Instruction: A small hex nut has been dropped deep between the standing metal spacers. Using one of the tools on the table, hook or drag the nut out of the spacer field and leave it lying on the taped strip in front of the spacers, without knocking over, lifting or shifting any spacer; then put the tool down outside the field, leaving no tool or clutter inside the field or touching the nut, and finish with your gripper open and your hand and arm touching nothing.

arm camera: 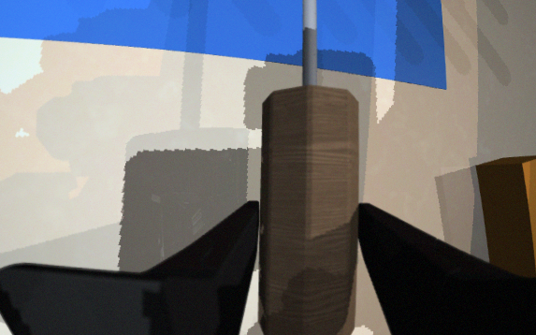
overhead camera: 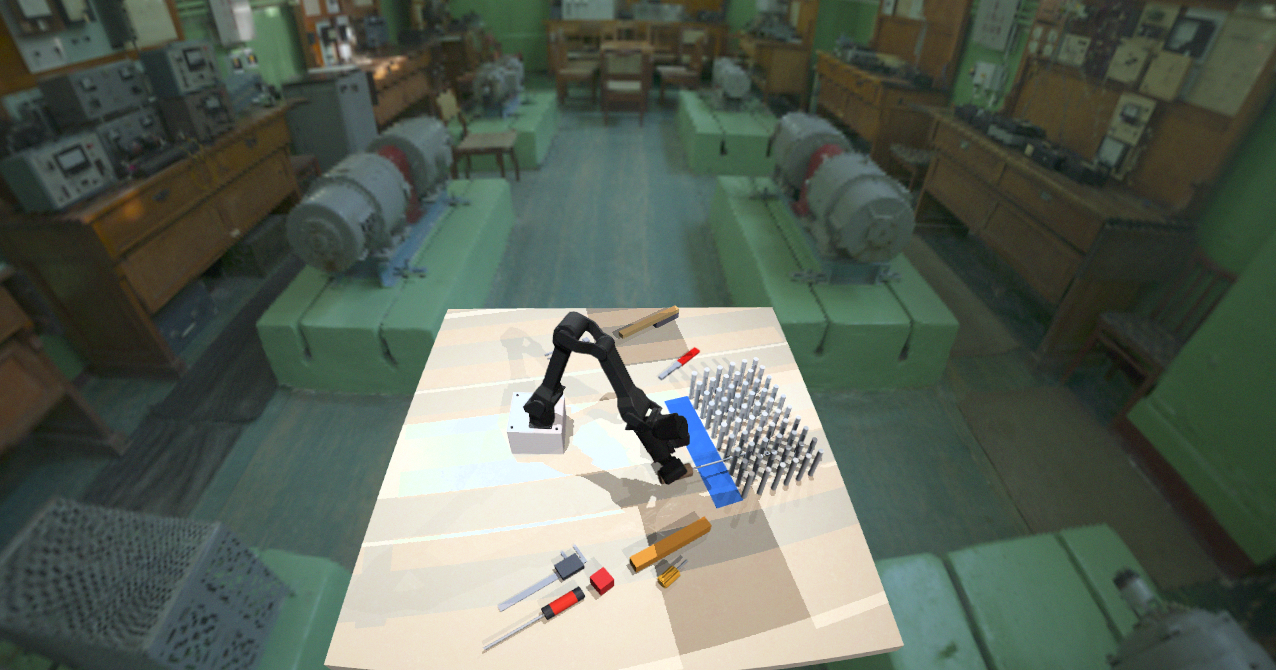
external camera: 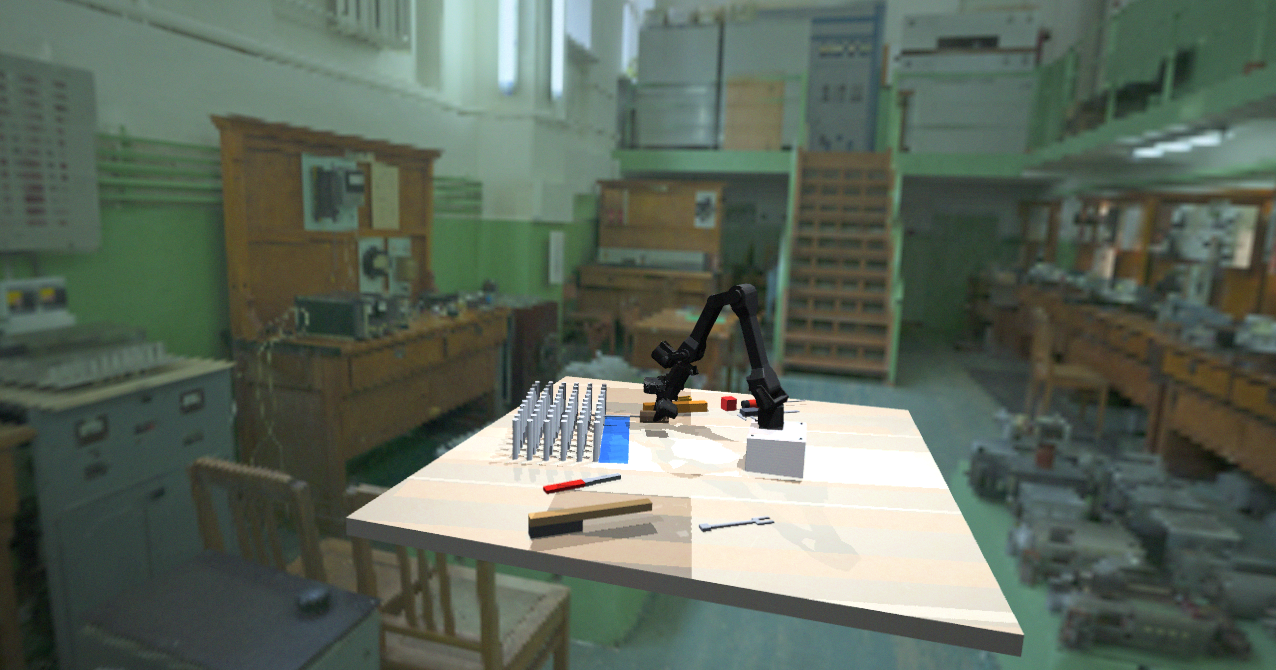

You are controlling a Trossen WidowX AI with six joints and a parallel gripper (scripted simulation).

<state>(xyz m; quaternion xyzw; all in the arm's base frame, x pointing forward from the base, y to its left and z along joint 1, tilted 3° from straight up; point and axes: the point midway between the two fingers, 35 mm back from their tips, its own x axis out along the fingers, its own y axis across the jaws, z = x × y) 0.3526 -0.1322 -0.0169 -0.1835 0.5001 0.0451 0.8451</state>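
My gripper tip is now 9 cm short of the blue taped strip, 12 cm to the right of it and 4 cm above it. From my gripper tip the other things lie so: yellow-handled scraper: 3 cm behind, 28 cm to the right, 2 cm below; then red block: 19 cm behind, 29 cm to the right, 2 cm below; then orange bar: 2 cm behind, 20 cm to the right, 2 cm below.
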